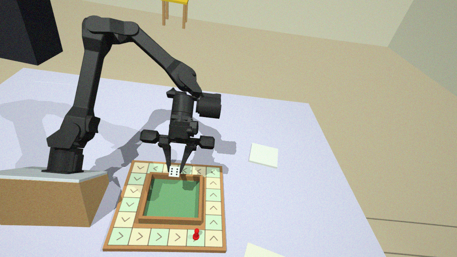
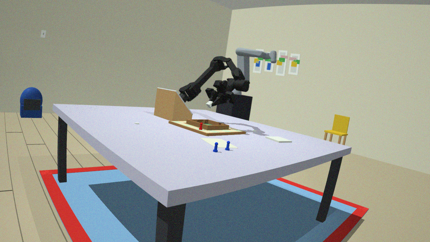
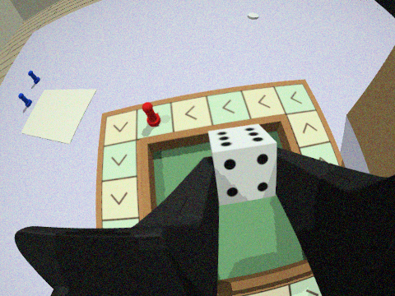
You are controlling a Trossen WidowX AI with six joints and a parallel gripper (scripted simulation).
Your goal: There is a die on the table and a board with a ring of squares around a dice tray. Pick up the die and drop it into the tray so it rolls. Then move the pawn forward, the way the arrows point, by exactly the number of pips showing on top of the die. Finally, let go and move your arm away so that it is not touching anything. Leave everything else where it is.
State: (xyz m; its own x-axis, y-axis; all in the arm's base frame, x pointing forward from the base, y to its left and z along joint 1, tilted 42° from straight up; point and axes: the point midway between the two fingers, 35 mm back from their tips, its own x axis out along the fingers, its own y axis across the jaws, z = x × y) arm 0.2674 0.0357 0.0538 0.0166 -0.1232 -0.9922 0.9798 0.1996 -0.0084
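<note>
Now: gripper tip right at the white die. Round my gripper tip: green dice tray 12 cm below; then pale card 28 cm ahead, 14 cm to the right, 12 cm below; then red pawn 10 cm to the right, 9 cm below, 9 cm ahead.
</note>
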